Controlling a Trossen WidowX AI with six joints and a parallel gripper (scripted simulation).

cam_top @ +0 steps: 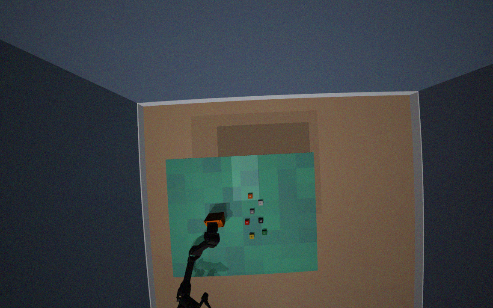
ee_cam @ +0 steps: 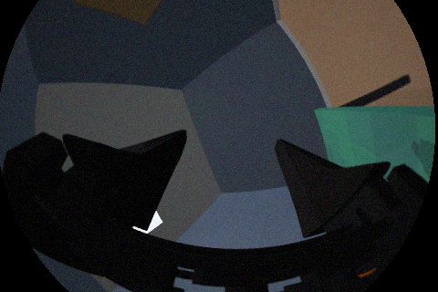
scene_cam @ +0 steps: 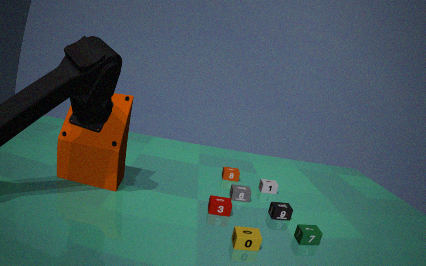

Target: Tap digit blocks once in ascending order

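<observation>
Right now the yellow block is 39 cm to the left of my gripper tip, 27 cm ahead of it and 24 cm below it. From my gripper tip the other things lie so: red block (50 cm to the left, 24 cm below, 24 cm ahead); black block (51 cm to the left, 34 cm ahead, 24 cm below); green block (42 cm to the left, 36 cm ahead, 24 cm below).
</observation>
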